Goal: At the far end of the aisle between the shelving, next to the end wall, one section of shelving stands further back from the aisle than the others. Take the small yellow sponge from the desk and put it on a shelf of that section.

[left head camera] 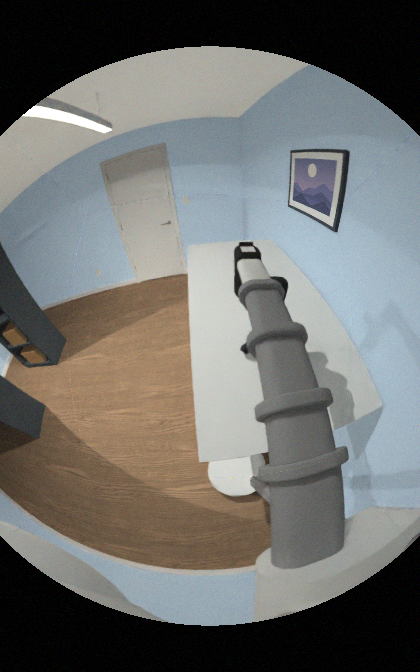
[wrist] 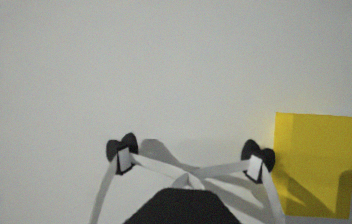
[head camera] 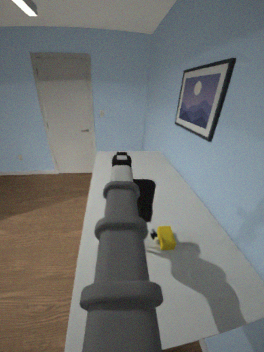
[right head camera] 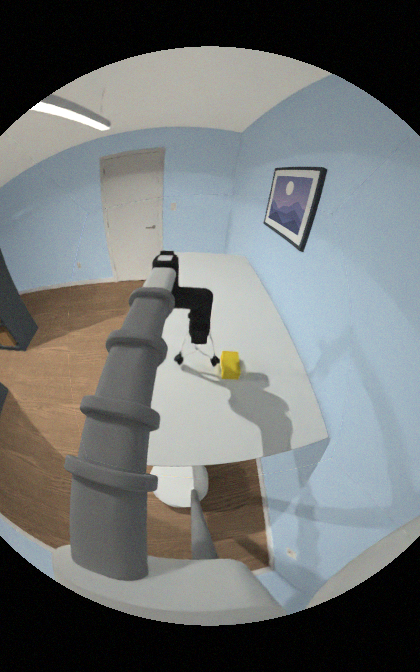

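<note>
The small yellow sponge lies on the white desk. In the left head camera view the arm hides it. My gripper is open and empty, pointing down over the desk. The sponge is outside the fingers, just beyond the right fingertip in the wrist view, and its right part is cut off by the frame edge. The set-back shelving section cannot be made out in these views.
Dark shelving stands at the left, with orange-brown boxes in it. A white round seat is at the desk's near end. A blue wall with a framed picture runs along the desk's right side. A door is in the far wall.
</note>
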